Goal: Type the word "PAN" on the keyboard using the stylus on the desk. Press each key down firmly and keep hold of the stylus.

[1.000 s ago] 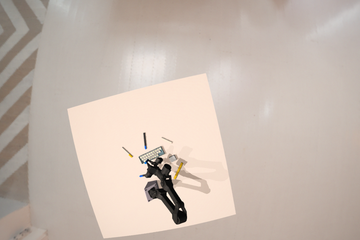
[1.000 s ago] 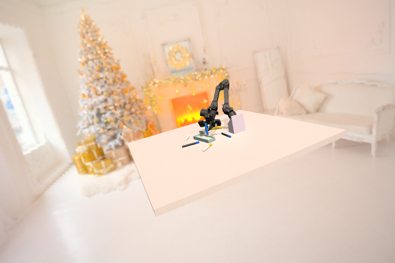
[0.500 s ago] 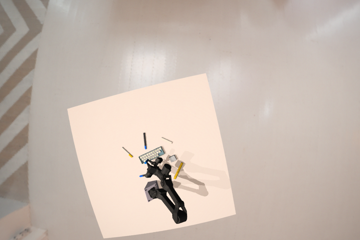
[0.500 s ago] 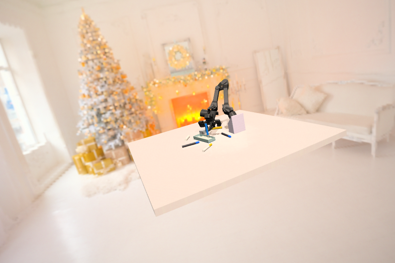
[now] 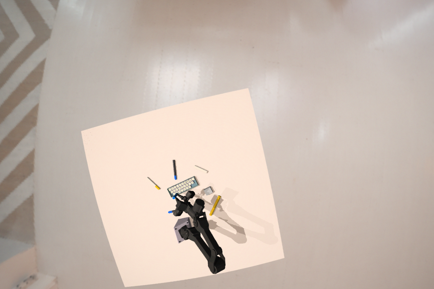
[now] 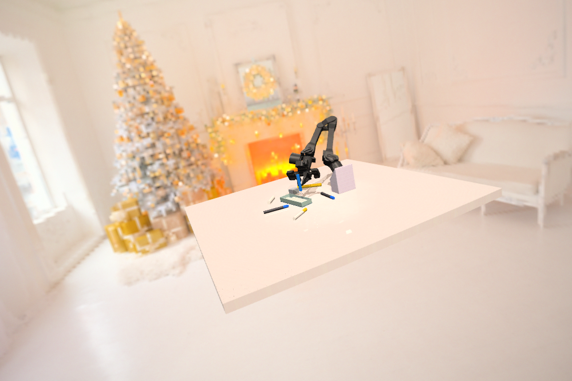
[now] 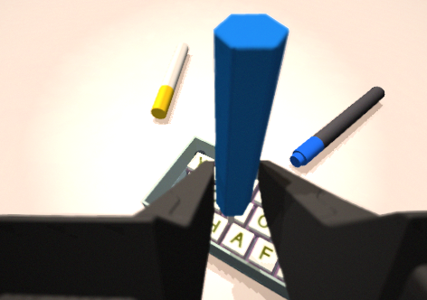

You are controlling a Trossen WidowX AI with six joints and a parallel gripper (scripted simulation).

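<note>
Now: the N key 90 mm to the right of my gripper tip, 80 mm below it and 50 mm ahead of it. Round my gripper tip: blue stylus 20 mm below; white-and-yellow pen 150 mm to the left, 110 mm ahead, 90 mm below; grey stylus tip 50 mm below.
</note>
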